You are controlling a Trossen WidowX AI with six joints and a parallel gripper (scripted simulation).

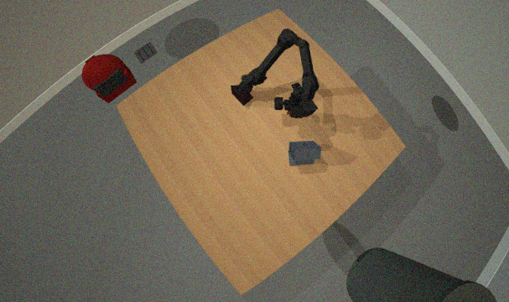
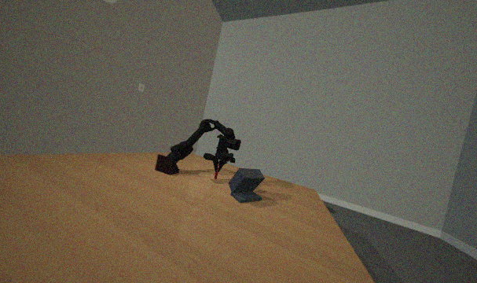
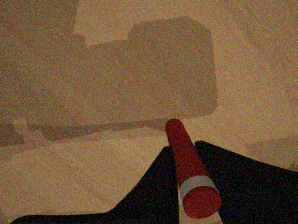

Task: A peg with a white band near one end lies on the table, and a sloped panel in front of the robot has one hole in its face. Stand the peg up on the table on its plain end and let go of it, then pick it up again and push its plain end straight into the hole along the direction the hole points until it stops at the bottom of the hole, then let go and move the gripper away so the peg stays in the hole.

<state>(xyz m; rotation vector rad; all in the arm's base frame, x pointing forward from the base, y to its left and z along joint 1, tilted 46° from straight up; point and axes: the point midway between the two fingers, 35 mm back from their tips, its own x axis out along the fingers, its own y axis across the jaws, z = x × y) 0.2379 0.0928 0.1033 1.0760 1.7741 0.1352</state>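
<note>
Now: gripper tip 210 mm short of the blue-grey sloped panel, 90 mm to the left of it and 30 mm below it. Also, from my gripper tip: red peg 20 mm above.
</note>
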